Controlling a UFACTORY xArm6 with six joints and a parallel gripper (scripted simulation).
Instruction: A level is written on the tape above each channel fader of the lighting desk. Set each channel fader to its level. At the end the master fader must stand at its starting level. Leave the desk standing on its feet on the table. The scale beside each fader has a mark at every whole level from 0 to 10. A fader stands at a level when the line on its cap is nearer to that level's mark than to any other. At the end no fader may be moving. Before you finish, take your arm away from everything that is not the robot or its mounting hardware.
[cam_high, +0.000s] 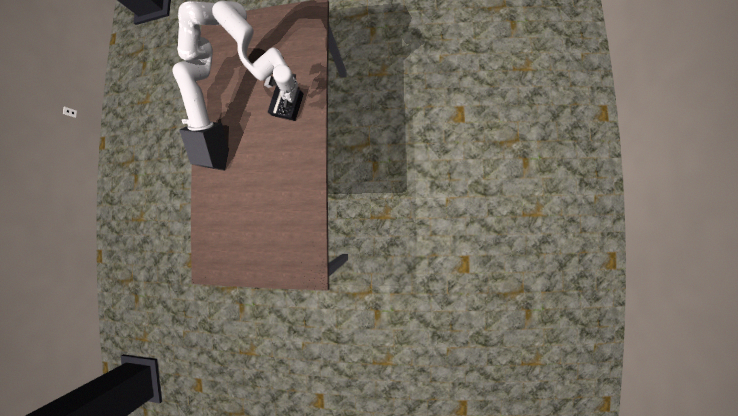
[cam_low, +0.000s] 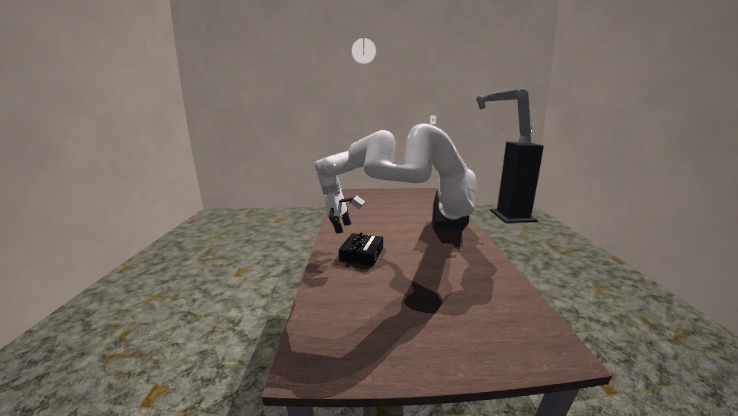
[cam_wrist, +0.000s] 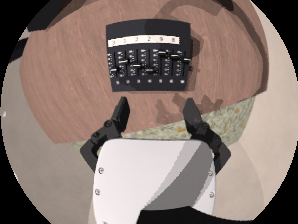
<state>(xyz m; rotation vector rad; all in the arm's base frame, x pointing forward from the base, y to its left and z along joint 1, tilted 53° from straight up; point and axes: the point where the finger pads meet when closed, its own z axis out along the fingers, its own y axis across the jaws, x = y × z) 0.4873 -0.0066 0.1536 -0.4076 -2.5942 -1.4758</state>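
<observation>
Right now my hand is 6 cm past the fader cap, 6 cm above it and 1 cm to the left of it.
</observation>
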